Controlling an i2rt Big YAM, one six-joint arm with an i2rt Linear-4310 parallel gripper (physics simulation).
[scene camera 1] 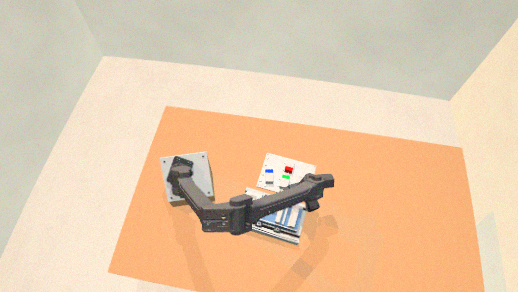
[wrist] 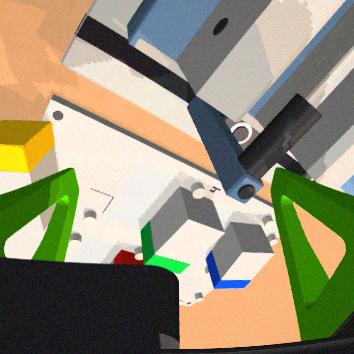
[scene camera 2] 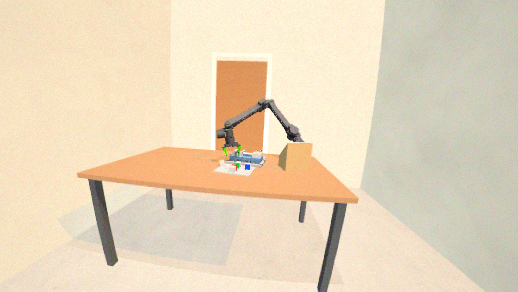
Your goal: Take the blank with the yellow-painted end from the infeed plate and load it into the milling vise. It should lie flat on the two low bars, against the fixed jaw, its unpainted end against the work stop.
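Observation:
The blank with the yellow-painted end is at the left edge of the wrist view, partly cut off, at a corner of the white infeed plate. My gripper is open and empty, above the area of the plate and the vise. Its left finger is just below and right of the yellow end in the wrist view. The milling vise lies beside the plate, partly under the arm in scene camera 1. I cannot tell the low bars and the work stop apart.
Blanks with green, blue and red ends stand on the plate among small pegs. A black handle on a blue crank juts from the vise towards the plate. The arm's base block stands nearby.

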